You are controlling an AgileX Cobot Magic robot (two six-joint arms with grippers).
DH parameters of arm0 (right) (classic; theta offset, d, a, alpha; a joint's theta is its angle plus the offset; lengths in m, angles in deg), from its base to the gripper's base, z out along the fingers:
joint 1: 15.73 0.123 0 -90
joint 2: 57.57 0 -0.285 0
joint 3: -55.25 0 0.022 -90
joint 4: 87.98 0.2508 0 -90
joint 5: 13.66 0 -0.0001 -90
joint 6: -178.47 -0.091 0 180
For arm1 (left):
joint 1: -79.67 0.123 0 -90
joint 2: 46.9 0 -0.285 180
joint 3: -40.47 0 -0.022 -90
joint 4: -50.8 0.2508 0 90
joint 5: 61.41 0 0.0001 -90
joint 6: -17.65 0.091 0 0
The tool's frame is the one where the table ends.
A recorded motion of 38 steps. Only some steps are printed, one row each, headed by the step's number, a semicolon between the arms.
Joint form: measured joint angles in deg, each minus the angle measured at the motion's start. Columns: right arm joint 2, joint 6, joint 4, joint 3, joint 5, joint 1; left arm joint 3, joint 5, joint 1, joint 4, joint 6, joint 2.
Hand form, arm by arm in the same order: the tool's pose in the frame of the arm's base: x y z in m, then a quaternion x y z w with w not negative. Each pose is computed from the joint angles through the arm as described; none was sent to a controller.
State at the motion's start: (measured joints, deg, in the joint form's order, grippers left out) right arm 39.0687 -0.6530 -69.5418 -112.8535 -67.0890 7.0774; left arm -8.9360 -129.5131 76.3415 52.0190 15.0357 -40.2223
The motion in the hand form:
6: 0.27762 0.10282 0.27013 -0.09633 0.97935 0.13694 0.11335; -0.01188 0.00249 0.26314 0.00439 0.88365 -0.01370 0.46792
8: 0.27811 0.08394 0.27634 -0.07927 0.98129 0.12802 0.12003; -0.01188 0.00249 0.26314 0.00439 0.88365 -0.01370 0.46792
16: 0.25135 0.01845 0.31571 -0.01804 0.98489 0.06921 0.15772; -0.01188 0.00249 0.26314 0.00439 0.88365 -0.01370 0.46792
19: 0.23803 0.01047 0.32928 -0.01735 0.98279 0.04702 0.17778; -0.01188 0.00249 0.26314 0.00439 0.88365 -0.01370 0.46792
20: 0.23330 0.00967 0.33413 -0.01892 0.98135 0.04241 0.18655; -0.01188 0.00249 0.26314 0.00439 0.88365 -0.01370 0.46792
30: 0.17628 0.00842 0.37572 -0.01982 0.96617 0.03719 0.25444; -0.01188 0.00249 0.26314 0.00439 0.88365 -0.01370 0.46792
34: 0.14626 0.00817 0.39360 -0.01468 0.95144 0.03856 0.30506; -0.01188 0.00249 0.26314 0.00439 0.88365 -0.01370 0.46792
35: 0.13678 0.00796 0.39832 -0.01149 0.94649 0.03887 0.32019; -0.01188 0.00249 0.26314 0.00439 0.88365 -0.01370 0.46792
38: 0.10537 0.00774 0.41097 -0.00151 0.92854 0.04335 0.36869; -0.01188 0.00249 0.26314 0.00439 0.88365 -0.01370 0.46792
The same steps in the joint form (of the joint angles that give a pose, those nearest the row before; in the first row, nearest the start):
6: -1.71 0.35 -3.20 0.00 -4.62 -6.42; 0.00 0.00 0.00 0.00 0.00 0.00
8: -3.07 1.20 -3.94 0.00 -5.86 -9.88; 0.00 0.00 0.00 0.00 0.00 0.00
16: -12.33 2.07 -9.96 0.00 -12.27 -21.39; 0.00 0.00 0.00 0.00 0.00 0.00
19: -15.74 2.10 -12.44 0.00 -13.40 -22.39; 0.00 0.00 0.00 0.00 0.00 0.00
20: -16.96 2.10 -12.97 0.00 -13.59 -22.39; 0.00 0.00 0.00 0.00 0.00 0.00
30: -29.42 1.38 -13.70 0.00 -18.03 -22.39; 0.00 0.00 0.00 0.00 0.00 0.00
34: -35.88 0.51 -13.72 0.00 -18.40 -22.39; 0.00 0.00 0.00 0.00 0.00 0.00
35: -37.84 0.05 -13.82 0.00 -18.52 -22.39; 0.00 0.00 0.00 0.00 0.00 0.00
38: -44.18 -1.44 -13.82 0.11 -18.76 -22.39; 0.00 0.00 0.00 0.00 0.00 0.00

